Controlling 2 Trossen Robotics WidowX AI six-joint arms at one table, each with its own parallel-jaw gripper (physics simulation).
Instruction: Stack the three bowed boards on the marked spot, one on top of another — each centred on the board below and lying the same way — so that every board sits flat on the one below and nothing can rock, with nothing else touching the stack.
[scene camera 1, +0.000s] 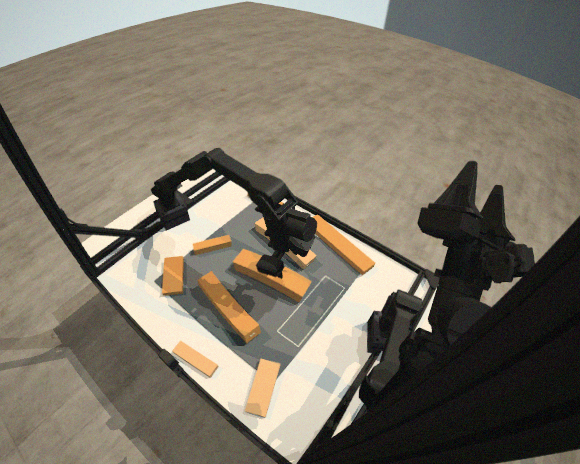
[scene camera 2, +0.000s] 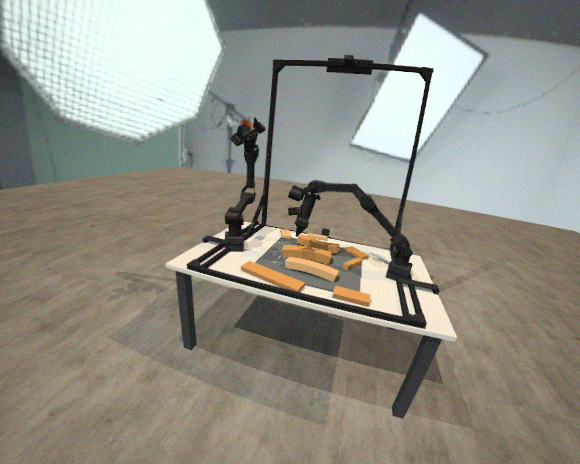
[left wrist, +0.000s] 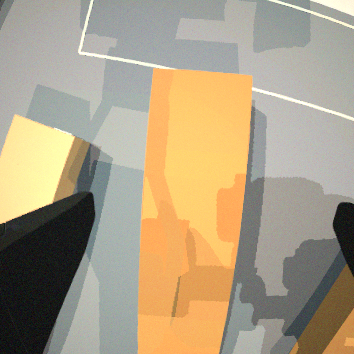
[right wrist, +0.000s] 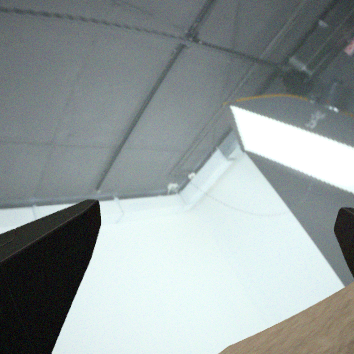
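Where they show: left gripper, between the fingertips: (scene camera 1: 288, 265) (scene camera 2: 297, 233) (left wrist: 218, 209); right gripper, between the fingertips: (scene camera 1: 487, 174) (scene camera 2: 247, 121) (right wrist: 221, 216); left arm's base, origin of its link: (scene camera 1: 169, 203) (scene camera 2: 401, 263); right arm's base, origin of its link: (scene camera 1: 391, 327) (scene camera 2: 234, 234).
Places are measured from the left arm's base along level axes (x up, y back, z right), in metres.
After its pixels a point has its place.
Note:
One orange bowed board (scene camera 1: 295, 286) {x -0.019, y -0.528, z -0.188 m} (scene camera 2: 306, 254) {x -0.030, y -0.426, z -0.188 m} (left wrist: 205, 125) {x -0.019, y -0.524, z -0.196 m} lies with one end beside the white-outlined marked spot (scene camera 1: 322, 316) {x -0.067, y -0.637, z -0.213 m} (left wrist: 130, 61) {x -0.068, y -0.540, z -0.271 m}. A second bowed board (scene camera 1: 227, 305) {x -0.030, y -0.468, z 0.010 m} (scene camera 2: 327, 247) {x -0.036, y -0.394, z -0.010 m} (left wrist: 330, 320) {x -0.043, y -0.442, z -0.015 m} lies lower left of it in scene camera 1. A lighter third board (scene camera 1: 302, 258) {x -0.029, y -0.451, z -0.274 m} (scene camera 2: 312, 268) {x -0.030, y -0.330, z -0.298 m} (left wrist: 32, 165) {x -0.027, y -0.441, z -0.288 m} lies on its other side, partly hidden by the left arm there. My left gripper (scene camera 1: 276, 270) (scene camera 2: 299, 232) {x 0.058, y -0.498, z -0.179 m} (left wrist: 218, 209) {x 0.058, y -0.498, z -0.179 m} is open and empty above the first board, its fingers either side of it in the wrist view. My right gripper (scene camera 1: 485, 175) {x 0.576, y -0.817, z -0.239 m} (scene camera 2: 248, 129) {x 0.576, y -0.817, z -0.239 m} (right wrist: 221, 216) {x 0.576, y -0.817, z -0.239 m} is open, empty and raised high, far from the boards.
A long straight board (scene camera 1: 345, 245) {x -0.049, y -0.478, z -0.444 m} (scene camera 2: 272, 276) {x -0.050, y -0.437, z -0.450 m} lies near the frame rail. Shorter blocks (scene camera 1: 212, 245) {x -0.043, y -0.233, z -0.059 m} (scene camera 1: 173, 275) {x -0.052, y -0.268, z 0.103 m} (scene camera 1: 195, 359) {x -0.056, y -0.555, z 0.164 m} (scene camera 1: 262, 387) {x -0.054, y -0.717, z 0.052 m} (scene camera 2: 351, 295) {x -0.050, y -0.118, z -0.353 m} lie around the grey mat (scene camera 1: 272, 345) {x -0.068, y -0.629, z -0.039 m}. Black rails and uprights border the white table.

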